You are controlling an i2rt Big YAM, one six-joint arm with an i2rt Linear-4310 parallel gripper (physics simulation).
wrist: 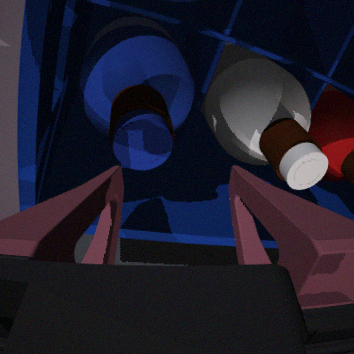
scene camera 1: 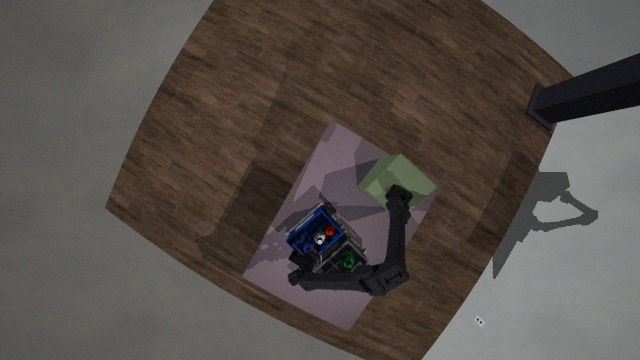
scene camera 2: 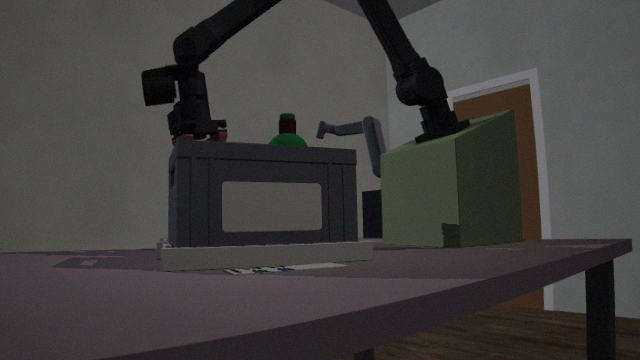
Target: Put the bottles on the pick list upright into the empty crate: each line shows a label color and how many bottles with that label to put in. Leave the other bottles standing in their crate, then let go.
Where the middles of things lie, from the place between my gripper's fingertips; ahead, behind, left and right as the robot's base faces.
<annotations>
Now: hand 4 cm short of the pale ledge [scene camera 2: 226, 257], 29 cm to the right of it and 15 cm above it.
</annotations>
